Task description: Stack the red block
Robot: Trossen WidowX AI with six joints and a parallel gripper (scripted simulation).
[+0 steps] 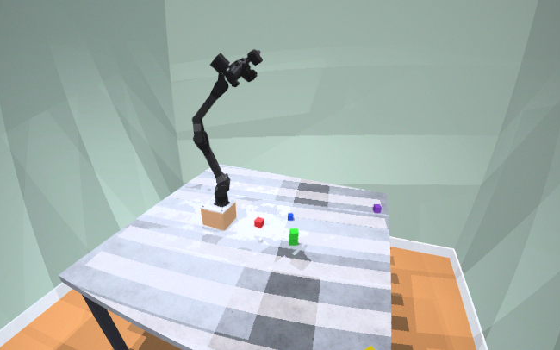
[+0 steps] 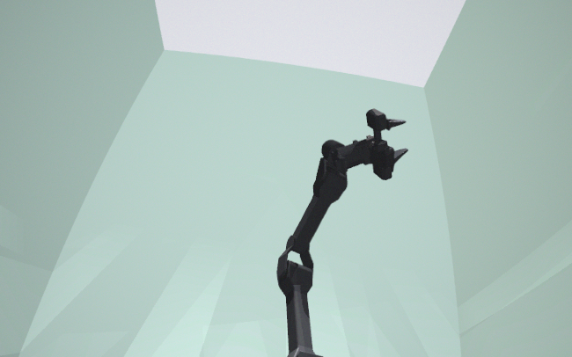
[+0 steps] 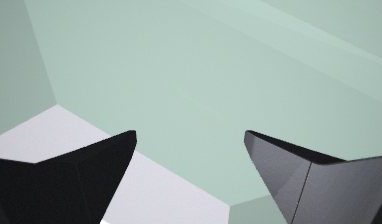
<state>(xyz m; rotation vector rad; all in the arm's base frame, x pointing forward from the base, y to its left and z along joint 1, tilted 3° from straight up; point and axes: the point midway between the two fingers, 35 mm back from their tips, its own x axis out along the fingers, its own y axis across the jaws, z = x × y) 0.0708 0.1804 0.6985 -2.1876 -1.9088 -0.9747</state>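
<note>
My gripper tip is 140 mm short of the red block, 170 mm to the left of it and 800 mm above it. The rest, counted from my gripper tip: purple block 660 mm ahead, 290 mm to the left, 800 mm below; blue block 250 mm ahead, 40 mm to the right, 800 mm below.
</note>
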